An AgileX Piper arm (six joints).
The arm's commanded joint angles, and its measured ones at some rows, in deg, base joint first. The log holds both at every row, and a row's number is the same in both.
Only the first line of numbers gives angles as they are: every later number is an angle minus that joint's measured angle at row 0.
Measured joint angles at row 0:
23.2 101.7 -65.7 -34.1 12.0 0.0
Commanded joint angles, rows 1 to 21:
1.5 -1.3 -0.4 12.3 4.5 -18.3
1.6 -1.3 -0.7 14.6 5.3 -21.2
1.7 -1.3 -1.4 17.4 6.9 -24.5
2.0 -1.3 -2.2 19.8 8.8 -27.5
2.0 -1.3 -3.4 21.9 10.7 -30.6
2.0 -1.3 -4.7 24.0 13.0 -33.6
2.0 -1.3 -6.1 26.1 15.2 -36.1
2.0 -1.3 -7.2 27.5 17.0 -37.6
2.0 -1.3 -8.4 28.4 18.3 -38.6
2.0 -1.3 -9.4 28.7 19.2 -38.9
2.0 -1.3 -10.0 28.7 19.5 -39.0
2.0 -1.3 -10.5 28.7 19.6 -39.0
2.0 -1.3 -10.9 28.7 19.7 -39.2
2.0 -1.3 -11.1 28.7 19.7 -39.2
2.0 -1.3 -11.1 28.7 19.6 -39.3
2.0 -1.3 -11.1 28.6 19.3 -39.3
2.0 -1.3 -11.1 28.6 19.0 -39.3
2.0 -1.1 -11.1 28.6 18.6 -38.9
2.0 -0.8 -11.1 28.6 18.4 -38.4
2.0 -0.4 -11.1 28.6 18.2 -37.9
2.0 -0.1 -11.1 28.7 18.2 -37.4
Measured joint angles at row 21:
1.9 -0.2 -10.3 28.1 20.0 -38.8
